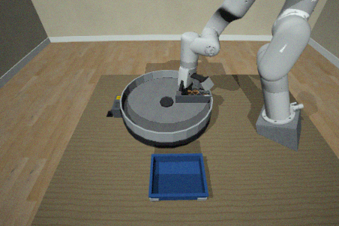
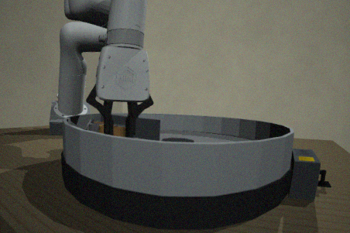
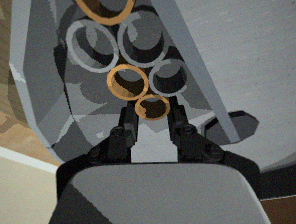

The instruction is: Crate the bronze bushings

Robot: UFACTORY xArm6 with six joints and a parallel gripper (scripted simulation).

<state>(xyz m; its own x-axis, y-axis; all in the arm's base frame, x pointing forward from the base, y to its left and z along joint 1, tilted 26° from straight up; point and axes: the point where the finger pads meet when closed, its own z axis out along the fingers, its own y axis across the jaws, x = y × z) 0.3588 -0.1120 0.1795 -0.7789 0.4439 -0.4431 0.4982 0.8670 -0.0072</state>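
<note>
The blue crate is 400 mm to the left of my hand, 50 mm below it and 50 mm ahead of it. The rest, counted from my hand: grey turning table: 100 mm ahead, 60 mm to the left, 30 mm below.
</note>
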